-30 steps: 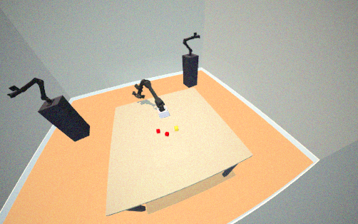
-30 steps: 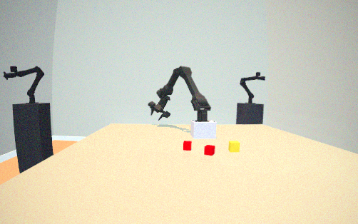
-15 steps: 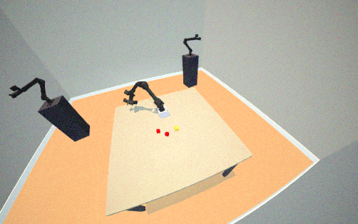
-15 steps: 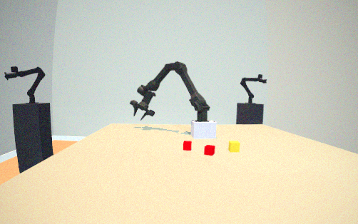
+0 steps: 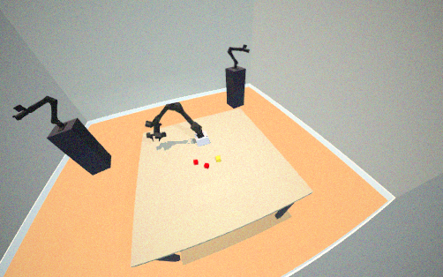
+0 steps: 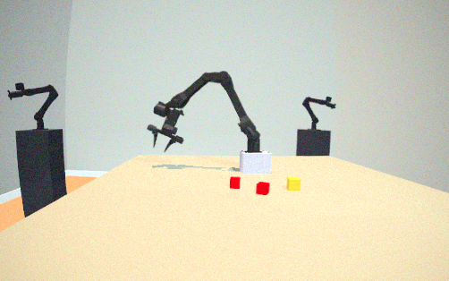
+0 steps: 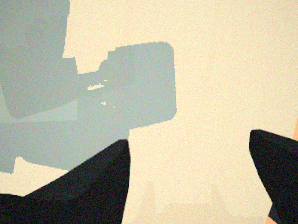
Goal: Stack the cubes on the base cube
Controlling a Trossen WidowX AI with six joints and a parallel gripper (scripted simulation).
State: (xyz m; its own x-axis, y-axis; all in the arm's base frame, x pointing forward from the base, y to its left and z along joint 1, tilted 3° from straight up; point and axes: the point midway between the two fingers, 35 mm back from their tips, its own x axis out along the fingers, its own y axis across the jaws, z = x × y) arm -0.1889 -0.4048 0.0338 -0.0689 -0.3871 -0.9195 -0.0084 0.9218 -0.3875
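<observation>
Right now my gripper tip is 49 cm short of the yellow base cube, 45 cm to the right of it and 6 cm above it. Also, from my gripper tip: red cube (50 cm ahead, 33 cm to the left, 6 cm below).
</observation>
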